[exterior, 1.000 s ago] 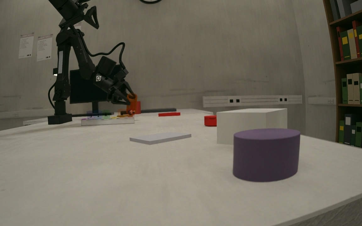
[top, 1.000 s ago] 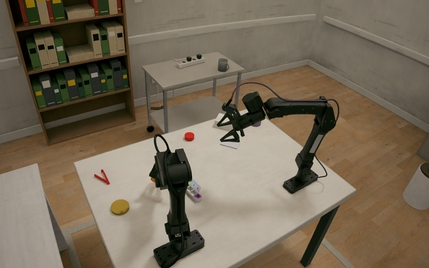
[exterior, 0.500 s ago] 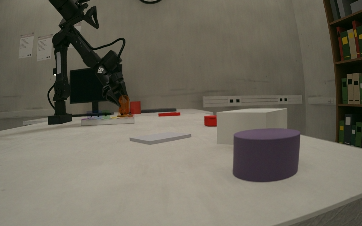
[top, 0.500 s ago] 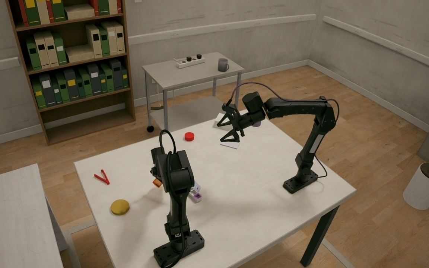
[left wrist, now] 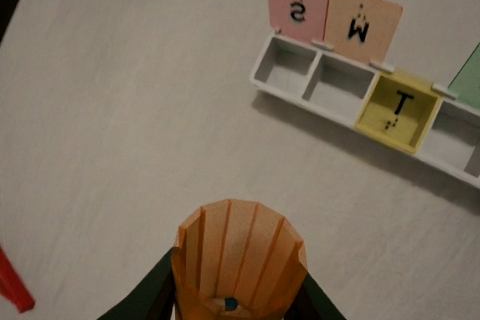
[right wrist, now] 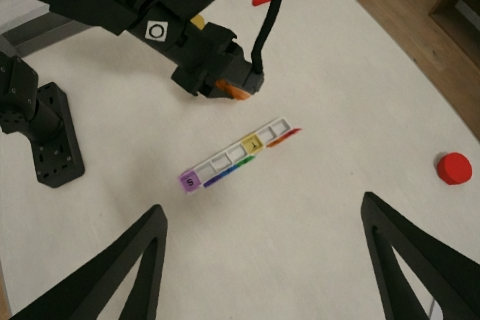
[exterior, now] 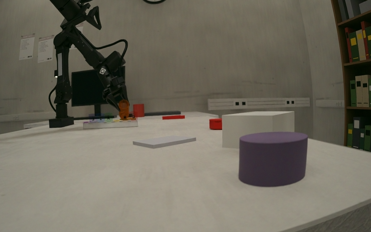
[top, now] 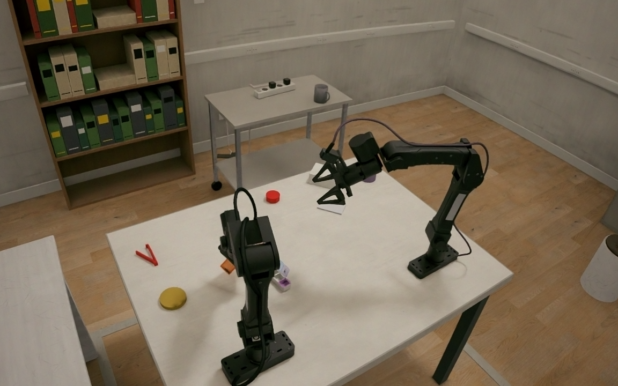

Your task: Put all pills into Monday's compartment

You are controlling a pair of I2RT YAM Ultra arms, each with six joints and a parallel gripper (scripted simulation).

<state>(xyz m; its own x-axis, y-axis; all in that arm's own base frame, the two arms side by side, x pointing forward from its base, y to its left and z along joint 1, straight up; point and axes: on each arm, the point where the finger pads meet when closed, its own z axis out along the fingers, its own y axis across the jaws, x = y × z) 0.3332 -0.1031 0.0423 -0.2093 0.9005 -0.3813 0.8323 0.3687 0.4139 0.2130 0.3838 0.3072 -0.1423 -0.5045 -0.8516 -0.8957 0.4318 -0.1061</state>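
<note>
My left hand is 3 cm to the right of the orange pill bottle and 2 cm above it. Round my left hand: flat white card: 48 cm to the right, 11 cm ahead, 7 cm below; then red cap: 31 cm to the right, 28 cm ahead, 6 cm below; then yellow disc: 23 cm to the left, 6 cm below.
</note>
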